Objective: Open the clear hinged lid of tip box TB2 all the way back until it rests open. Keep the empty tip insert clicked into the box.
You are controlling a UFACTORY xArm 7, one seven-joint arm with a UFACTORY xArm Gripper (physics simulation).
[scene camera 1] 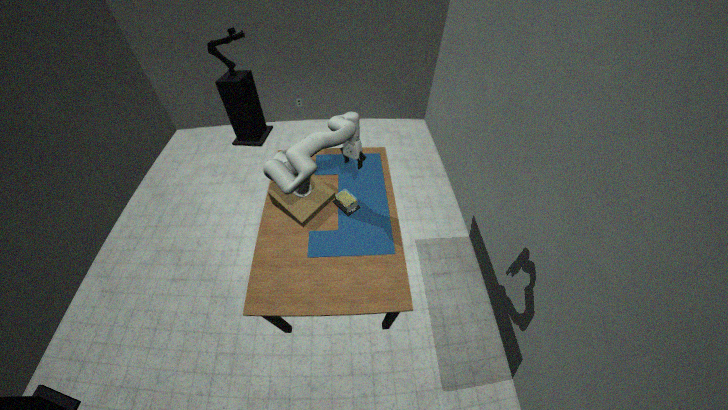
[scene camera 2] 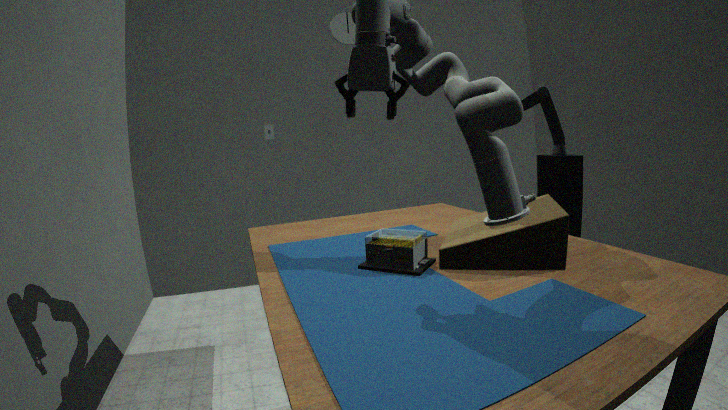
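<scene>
The tip box sits upright on a black base plate on the blue mat, near the wedge. Its clear lid looks closed over the yellow insert. Whether the insert is fully clicked in is too small to tell, and no TB2 label is readable. My gripper is open and empty, with its fingers pointing down. It hangs high above the table, well apart from the box. In scene camera 1 it shows farther back than the box.
The tan wedge under my arm's base stands close beside the box. The wooden table carries the mat. A black pedestal with another arm stands beyond the table.
</scene>
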